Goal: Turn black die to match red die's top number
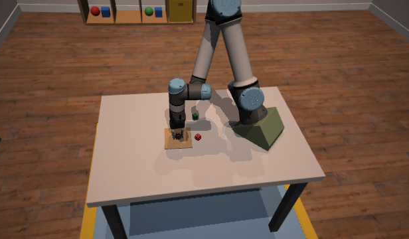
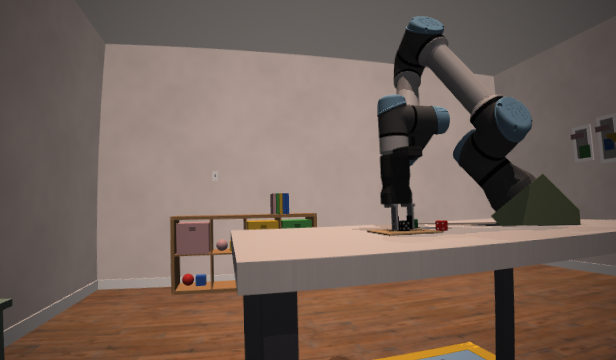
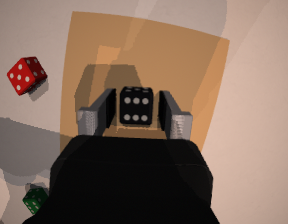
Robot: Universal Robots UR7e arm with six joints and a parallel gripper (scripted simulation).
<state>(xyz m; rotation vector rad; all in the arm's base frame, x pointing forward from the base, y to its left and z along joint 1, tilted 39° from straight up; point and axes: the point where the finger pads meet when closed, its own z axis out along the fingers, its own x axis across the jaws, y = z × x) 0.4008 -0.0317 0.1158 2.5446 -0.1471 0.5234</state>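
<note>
Right now the black die is 10 mm below my hand. Also, from my hand: red die 90 mm behind, 40 mm to the left, 10 mm below; then green die 150 mm behind, 100 mm to the right, 10 mm below; then tan mat 20 mm below.
</note>
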